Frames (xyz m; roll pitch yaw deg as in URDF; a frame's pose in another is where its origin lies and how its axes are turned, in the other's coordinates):
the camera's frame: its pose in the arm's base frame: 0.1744 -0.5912 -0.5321 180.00 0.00 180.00
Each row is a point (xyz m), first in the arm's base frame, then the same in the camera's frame.
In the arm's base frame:
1: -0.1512 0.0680 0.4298
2: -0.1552 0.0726 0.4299
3: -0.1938 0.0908 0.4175
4: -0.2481 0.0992 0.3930
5: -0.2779 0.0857 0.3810
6: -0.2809 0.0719 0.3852
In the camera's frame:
1: 0.3256 0.6592 -0.9619
2: 0.3296 0.6638 -0.9620
3: 0.3682 0.6820 -0.9496
4: 0.4225 0.6904 -0.9251
5: 0.4523 0.6769 -0.9131
6: 0.4553 0.6631 -0.9173

